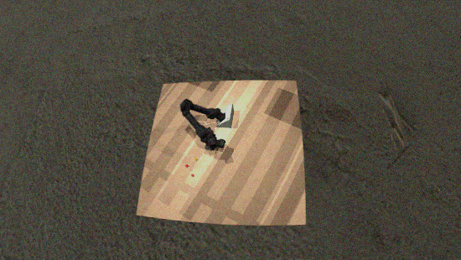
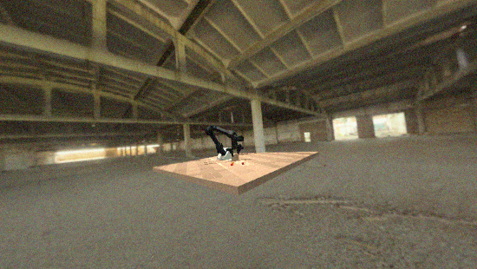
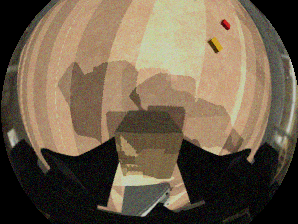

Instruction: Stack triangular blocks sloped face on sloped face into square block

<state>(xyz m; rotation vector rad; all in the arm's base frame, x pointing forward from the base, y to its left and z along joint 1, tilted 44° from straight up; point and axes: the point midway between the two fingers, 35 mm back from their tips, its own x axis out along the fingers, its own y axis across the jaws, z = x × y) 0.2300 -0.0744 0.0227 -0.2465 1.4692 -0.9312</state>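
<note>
My gripper tip is now 10 mm below the tan triangular block.
</note>
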